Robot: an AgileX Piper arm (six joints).
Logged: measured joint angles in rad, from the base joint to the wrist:
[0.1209, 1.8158, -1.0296, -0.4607, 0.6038, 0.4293]
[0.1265, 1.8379, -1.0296, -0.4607, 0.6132, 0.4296]
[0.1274, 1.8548, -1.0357, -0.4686, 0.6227, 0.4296]
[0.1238, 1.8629, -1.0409, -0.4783, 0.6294, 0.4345]
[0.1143, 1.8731, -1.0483, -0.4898, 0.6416, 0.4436]
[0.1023, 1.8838, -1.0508, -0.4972, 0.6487, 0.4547]
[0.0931, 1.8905, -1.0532, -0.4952, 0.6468, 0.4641]
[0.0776, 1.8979, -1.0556, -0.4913, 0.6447, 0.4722]
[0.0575, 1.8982, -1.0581, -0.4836, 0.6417, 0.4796]
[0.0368, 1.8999, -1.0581, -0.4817, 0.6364, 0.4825]
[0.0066, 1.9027, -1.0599, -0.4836, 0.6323, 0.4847]
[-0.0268, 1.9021, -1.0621, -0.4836, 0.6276, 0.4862]
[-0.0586, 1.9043, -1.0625, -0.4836, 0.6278, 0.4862]
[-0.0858, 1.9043, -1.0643, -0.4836, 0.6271, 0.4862]
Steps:
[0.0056, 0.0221, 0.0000, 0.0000, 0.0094, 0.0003]
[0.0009, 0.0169, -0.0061, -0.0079, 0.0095, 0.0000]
[-0.0036, 0.0081, -0.0052, -0.0097, 0.0067, 0.0049]
[-0.0095, 0.0102, -0.0074, -0.0115, 0.0122, 0.0091]
[-0.0120, 0.0107, -0.0025, -0.0074, 0.0071, 0.0111]
[-0.0092, 0.0067, -0.0024, 0.0020, -0.0019, 0.0094]
[-0.0155, 0.0074, -0.0024, 0.0039, -0.0021, 0.0081]
[-0.0201, 0.0003, -0.0025, 0.0077, -0.0030, 0.0074]
[-0.0207, 0.0017, 0.0000, 0.0019, -0.0053, 0.0029]
[-0.0302, 0.0028, -0.0018, -0.0019, -0.0041, 0.0022]
[-0.0334, -0.0006, -0.0022, 0.0000, -0.0047, 0.0015]
[-0.0318, 0.0022, -0.0004, 0.0000, 0.0002, 0.0000]
[-0.0272, 0.0000, -0.0018, 0.0000, -0.0007, 0.0000]

